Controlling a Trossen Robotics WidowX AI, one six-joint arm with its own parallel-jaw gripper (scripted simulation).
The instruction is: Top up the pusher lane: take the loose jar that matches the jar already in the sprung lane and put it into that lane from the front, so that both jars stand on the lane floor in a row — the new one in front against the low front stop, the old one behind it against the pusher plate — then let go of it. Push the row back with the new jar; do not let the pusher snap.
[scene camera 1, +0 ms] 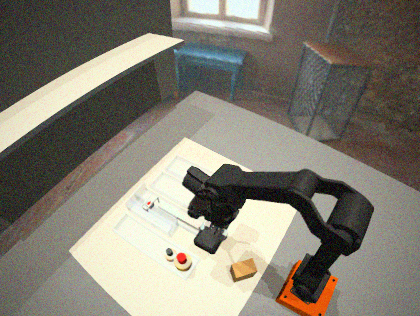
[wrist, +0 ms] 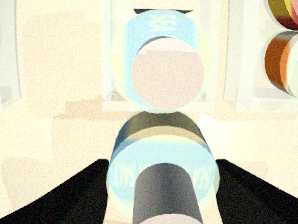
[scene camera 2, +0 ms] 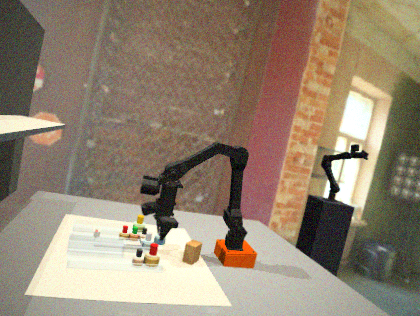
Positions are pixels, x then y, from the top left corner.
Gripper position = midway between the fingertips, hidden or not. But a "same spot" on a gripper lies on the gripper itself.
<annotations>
The gripper shows in scene camera 1, in the wrist view (162, 169) and in scene camera 2. One and the same spot on the gripper: (scene camera 1: 207, 239) is (scene camera 2: 169, 218).
</annotations>
